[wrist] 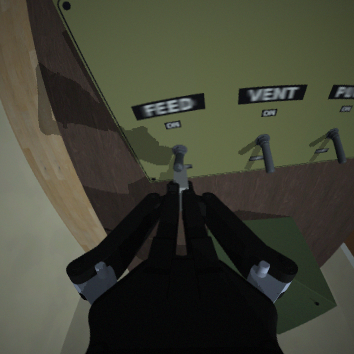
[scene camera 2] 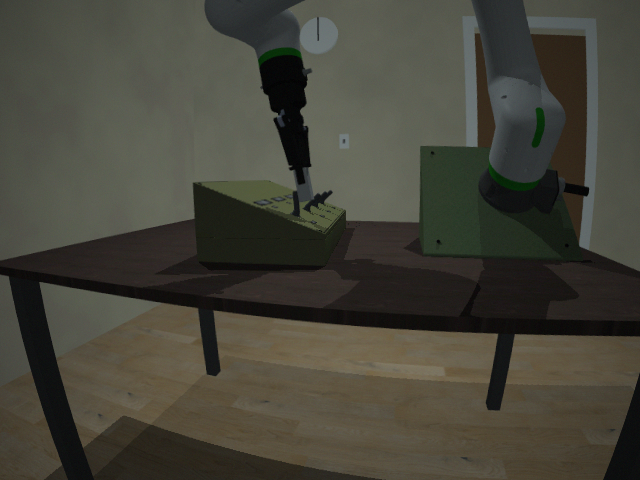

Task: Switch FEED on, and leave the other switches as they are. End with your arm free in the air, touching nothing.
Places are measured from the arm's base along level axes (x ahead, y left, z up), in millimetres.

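Pixels of known places: gripper, fingertip midpoint: (wrist: 179, 175) (scene camera 2: 306, 200); arm's base at its link origin: (scene camera 2: 508, 189).
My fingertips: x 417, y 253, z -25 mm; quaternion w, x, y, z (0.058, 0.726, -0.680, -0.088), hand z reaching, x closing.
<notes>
For each thing: its top centre in the pictures, then the offset to it from my fingertips. Level surfaces: height alone.
- FEED lever at its top centre: (wrist: 177, 169) (scene camera 2: 296, 190) 3 mm left, 22 mm ahead, 20 mm up
- VENT lever at its top centre: (wrist: 272, 162) (scene camera 2: 312, 192) 117 mm right, 37 mm ahead, 11 mm up
- third lever at its top centre: (wrist: 347, 153) 234 mm right, 65 mm ahead, 11 mm up
- dark table at its surface level: 116 mm down
The FEED lever (scene camera 2: 296, 203) (wrist: 179, 158) is on the sloped face of the olive switch box (scene camera 2: 258, 222) (wrist: 200, 50). In the scene view it stands nearly upright; in the wrist view it looks shorter than its neighbours. The VENT lever (wrist: 267, 154) and a third lever (wrist: 338, 146), whose label is cut off, lean toward their OFF marks. My gripper (scene camera 2: 305, 195) (wrist: 179, 175) is shut and empty. Its fingertips are at the FEED lever, on its OFF side, and look to be against it or very close; the exact contact is hard to see.
A green box (scene camera 2: 449, 206) (wrist: 280, 240) stands on the dark table (scene camera 2: 248, 289), to the right of the switch box in the scene view. The arm's elbow (scene camera 2: 522, 129) hangs in front of it. A wall and a brown door (scene camera 2: 563, 77) are behind.
</notes>
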